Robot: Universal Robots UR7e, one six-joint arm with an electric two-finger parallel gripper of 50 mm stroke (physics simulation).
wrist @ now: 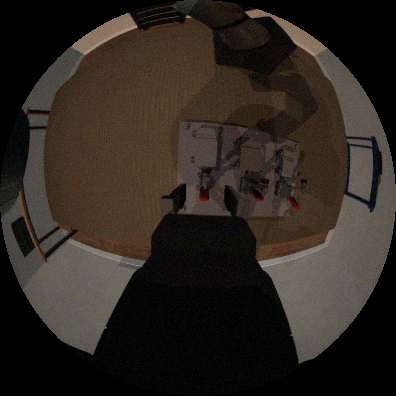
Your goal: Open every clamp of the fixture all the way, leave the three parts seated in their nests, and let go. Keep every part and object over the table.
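Pixels of known places: gripper, fingertip midpoint: (204, 192); arm's base, link origin: (246, 36).
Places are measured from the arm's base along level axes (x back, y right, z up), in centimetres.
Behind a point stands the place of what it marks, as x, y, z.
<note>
The fixture plate (230, 206) lies on the table. Three parts sit on it: a large left part (206, 148) @(-38.0, 10.2, -7.1), a middle part (252, 156) @(-38.9, -0.7, -6.6) and a narrow right part (287, 164) @(-39.3, -11.4, -6.1). Below them stand the left clamp (205, 177) @(-43.5, 10.7, 1.5), middle clamp (248, 184) @(-45.2, 0.2, -4.2) and right clamp (284, 188) @(-45.6, -10.4, -4.9). Their red handles (204, 194) @(-47.1, 10.5, -1.0) (257, 195) @(-46.6, 0.2, -0.1) (294, 203) @(-48.0, -10.7, -0.1) point toward the near side. The right clamp's arm reaches out to the right. In the dim light I cannot tell how far each clamp is open. My gripper (204, 192) @(-44.8, 10.9, 6.0) is open and empty, its fingers either side of the left red handle in view.
The wooden table (110, 140) @(-33.7, 38.6, -10.2) carries the plate right of its middle. The robot's dark base (250, 45) @(-7.5, 0.3, 1.2) stands at the far edge, with arm shadows across the table. Beyond the edges are a blue-framed object (373, 172) on the right and a wooden-framed object (31, 227) on the left.
</note>
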